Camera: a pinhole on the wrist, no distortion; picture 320 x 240 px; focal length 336.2 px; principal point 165.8 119.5 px. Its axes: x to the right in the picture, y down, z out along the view. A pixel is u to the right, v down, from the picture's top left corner.
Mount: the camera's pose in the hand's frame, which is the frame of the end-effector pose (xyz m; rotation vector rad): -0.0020 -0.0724 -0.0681 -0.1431 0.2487 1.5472
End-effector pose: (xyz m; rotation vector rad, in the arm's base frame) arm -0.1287 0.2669 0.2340 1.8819 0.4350 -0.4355
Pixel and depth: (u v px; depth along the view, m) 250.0 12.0 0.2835
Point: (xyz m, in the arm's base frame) -0.0199 0.0840 0.1720
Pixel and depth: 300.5 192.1 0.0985
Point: -0.1491 0.2509 0.2283
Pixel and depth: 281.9 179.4 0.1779
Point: -0.1395 0.1693 0.2400
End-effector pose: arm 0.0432 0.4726 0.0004 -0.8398 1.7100 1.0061
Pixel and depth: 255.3 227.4 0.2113
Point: 0.0775 0.6068 0.0342
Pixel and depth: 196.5 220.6 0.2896
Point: 0.1219 0.6800 0.0273
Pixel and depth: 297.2 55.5 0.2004
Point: 0.0215 0.5837 -0.0561
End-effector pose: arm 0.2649 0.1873 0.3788 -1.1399 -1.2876 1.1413
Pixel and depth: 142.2 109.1 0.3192
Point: 0.0186 0.2098 0.3916
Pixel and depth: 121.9 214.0 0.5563
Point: -0.2298 0.0565 0.3574
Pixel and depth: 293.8 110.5 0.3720
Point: 0.0117 0.2313 0.2208
